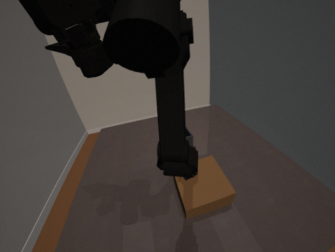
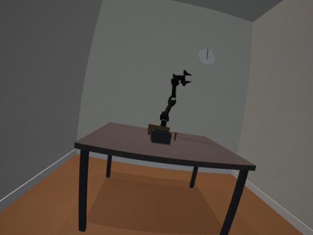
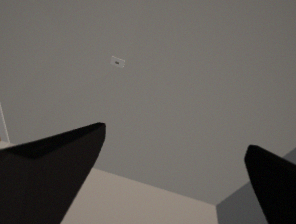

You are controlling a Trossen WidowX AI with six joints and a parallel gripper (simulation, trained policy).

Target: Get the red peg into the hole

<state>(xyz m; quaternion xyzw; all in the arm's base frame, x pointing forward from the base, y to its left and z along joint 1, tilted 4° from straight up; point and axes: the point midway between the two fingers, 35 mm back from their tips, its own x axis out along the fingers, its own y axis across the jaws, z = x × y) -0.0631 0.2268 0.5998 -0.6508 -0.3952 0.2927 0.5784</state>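
Right now my gripper tip is 270 mm short of the red peg, 200 mm to the left of it and 650 mm above it. The rest, counted from my gripper tip: grey plate (410 mm ahead, 400 mm to the right, 650 mm below); then dark blue-grey box (410 mm ahead, 400 mm to the right, 660 mm below).
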